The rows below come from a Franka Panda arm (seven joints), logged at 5 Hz.
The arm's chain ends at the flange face. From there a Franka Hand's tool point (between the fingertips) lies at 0.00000 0.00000 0.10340 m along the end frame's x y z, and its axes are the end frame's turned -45 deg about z.
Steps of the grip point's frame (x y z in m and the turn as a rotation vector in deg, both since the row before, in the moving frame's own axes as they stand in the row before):
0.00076 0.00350 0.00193 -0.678 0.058 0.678
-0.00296 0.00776 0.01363 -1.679 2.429 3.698
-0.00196 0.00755 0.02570 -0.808 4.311 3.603
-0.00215 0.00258 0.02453 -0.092 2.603 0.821
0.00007 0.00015 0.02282 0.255 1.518 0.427
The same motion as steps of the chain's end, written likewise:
0.00208 0.00114 0.00194 -0.438 0.520 0.678
-0.00187 0.00837 0.01377 0.530 2.905 3.698
-0.00271 0.01098 0.02600 2.477 3.620 3.603
-0.00316 0.00652 0.02464 1.776 1.906 0.821
-0.00146 0.00231 0.02286 1.254 0.893 0.427

